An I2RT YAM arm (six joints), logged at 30 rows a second.
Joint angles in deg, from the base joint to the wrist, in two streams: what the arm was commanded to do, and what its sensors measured. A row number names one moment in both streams.
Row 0, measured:
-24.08, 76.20, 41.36, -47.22, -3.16, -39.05
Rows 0 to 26, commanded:
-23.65, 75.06, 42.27, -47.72, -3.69, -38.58
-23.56, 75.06, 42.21, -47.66, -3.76, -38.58
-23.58, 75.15, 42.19, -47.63, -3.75, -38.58
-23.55, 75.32, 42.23, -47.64, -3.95, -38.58
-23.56, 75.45, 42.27, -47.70, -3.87, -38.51
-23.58, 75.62, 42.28, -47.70, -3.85, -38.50
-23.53, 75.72, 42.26, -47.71, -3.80, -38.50
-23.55, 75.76, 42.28, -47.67, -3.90, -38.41
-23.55, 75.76, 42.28, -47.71, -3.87, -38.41
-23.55, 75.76, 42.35, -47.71, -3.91, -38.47
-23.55, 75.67, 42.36, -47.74, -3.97, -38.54
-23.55, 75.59, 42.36, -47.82, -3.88, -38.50
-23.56, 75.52, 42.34, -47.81, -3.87, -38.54
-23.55, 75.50, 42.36, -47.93, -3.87, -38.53
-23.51, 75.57, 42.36, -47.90, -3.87, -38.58
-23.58, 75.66, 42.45, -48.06, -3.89, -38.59
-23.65, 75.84, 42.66, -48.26, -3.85, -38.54
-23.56, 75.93, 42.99, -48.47, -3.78, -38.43
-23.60, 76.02, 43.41, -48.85, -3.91, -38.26
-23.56, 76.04, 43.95, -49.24, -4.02, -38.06
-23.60, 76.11, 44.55, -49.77, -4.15, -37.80
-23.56, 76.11, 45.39, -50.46, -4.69, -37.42
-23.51, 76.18, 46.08, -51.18, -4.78, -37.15
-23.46, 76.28, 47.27, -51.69, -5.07, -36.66
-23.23, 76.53, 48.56, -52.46, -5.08, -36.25
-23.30, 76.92, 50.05, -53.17, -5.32, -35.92
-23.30, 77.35, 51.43, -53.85, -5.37, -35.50
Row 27, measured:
-24.01, 76.60, 47.75, -51.94, -3.62, -37.54
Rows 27 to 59, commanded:
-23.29, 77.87, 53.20, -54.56, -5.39, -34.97
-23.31, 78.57, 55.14, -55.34, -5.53, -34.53
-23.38, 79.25, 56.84, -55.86, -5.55, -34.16
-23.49, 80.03, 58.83, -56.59, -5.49, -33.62
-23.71, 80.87, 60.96, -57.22, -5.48, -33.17
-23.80, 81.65, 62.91, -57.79, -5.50, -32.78
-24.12, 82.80, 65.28, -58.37, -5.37, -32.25
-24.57, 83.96, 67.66, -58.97, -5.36, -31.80
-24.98, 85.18, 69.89, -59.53, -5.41, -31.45
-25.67, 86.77, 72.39, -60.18, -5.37, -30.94
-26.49, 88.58, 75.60, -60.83, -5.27, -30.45
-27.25, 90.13, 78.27, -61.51, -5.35, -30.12
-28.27, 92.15, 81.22, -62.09, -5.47, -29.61
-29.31, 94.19, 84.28, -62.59, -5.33, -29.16
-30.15, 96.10, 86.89, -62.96, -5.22, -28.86
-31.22, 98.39, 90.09, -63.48, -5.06, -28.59
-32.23, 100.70, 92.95, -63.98, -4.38, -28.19
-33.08, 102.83, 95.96, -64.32, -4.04, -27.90
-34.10, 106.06, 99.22, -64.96, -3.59, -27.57
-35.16, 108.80, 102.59, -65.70, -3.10, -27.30
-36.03, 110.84, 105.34, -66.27, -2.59, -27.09
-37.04, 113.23, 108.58, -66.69, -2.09, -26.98
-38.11, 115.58, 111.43, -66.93, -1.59, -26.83
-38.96, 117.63, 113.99, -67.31, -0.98, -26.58
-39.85, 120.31, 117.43, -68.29, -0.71, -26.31
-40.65, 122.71, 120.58, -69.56, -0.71, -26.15
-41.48, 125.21, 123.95, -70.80, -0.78, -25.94
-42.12, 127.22, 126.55, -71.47, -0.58, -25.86
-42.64, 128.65, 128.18, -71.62, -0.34, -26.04
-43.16, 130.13, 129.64, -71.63, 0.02, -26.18
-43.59, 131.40, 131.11, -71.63, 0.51, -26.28
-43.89, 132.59, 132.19, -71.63, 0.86, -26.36
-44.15, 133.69, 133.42, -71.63, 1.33, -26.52
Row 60, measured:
-43.88, 132.33, 130.17, -69.41, -0.73, -26.98
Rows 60 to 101, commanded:
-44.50, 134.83, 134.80, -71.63, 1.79, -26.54
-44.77, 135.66, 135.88, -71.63, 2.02, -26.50
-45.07, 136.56, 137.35, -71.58, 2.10, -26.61
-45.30, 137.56, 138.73, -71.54, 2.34, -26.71
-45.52, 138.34, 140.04, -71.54, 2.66, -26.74
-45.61, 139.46, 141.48, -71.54, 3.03, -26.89
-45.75, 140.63, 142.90, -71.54, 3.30, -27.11
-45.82, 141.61, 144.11, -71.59, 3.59, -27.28
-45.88, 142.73, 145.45, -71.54, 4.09, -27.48
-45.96, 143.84, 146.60, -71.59, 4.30, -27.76
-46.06, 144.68, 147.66, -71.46, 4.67, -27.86
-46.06, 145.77, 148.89, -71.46, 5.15, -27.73
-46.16, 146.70, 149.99, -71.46, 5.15, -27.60
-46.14, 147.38, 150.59, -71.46, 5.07, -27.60
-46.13, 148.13, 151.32, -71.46, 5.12, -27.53
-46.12, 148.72, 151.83, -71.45, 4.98, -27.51
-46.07, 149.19, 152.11, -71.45, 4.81, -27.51
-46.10, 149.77, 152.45, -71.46, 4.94, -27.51
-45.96, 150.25, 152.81, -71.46, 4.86, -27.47
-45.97, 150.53, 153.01, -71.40, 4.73, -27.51
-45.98, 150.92, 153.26, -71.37, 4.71, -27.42
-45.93, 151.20, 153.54, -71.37, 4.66, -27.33
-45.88, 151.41, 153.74, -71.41, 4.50, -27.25
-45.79, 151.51, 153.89, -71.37, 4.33, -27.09
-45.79, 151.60, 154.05, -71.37, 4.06, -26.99
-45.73, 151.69, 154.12, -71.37, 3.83, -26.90
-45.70, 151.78, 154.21, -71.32, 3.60, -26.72
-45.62, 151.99, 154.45, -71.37, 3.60, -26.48
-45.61, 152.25, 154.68, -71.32, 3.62, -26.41
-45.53, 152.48, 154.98, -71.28, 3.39, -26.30
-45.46, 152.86, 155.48, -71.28, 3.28, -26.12
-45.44, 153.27, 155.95, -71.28, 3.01, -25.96
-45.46, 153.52, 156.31, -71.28, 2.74, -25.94
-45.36, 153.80, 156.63, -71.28, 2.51, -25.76
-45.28, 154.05, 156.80, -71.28, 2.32, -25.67
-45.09, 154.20, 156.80, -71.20, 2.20, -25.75
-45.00, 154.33, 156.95, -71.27, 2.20, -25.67
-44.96, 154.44, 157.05, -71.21, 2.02, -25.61
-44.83, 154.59, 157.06, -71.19, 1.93, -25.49
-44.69, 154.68, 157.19, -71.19, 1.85, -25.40
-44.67, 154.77, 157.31, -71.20, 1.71, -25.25
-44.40, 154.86, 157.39, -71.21, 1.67, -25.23
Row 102, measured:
-45.32, 154.28, 155.76, -71.59, 3.42, -26.50
